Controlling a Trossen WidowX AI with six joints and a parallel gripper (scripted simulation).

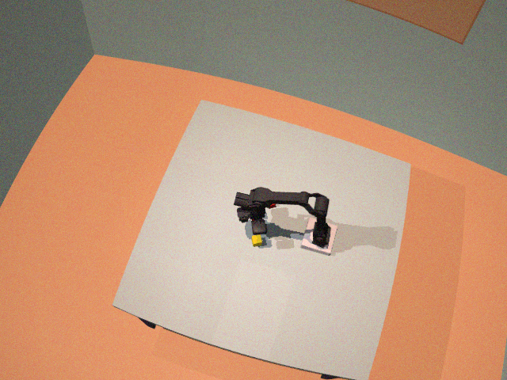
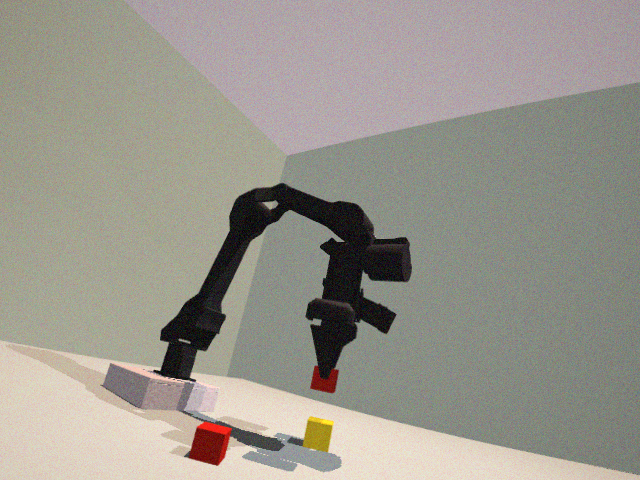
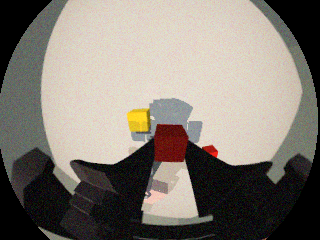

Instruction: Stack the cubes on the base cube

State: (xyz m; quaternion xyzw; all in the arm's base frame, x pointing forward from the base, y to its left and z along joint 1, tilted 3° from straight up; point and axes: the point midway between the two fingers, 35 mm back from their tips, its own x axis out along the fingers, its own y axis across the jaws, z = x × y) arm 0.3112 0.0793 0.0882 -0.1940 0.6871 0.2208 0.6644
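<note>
The yellow cube is 90 mm below my gripper tip, 50 mm to the left of it and 30 mm behind it. The rest, counted from my gripper tip: red cube: right at my gripper tip.
</note>
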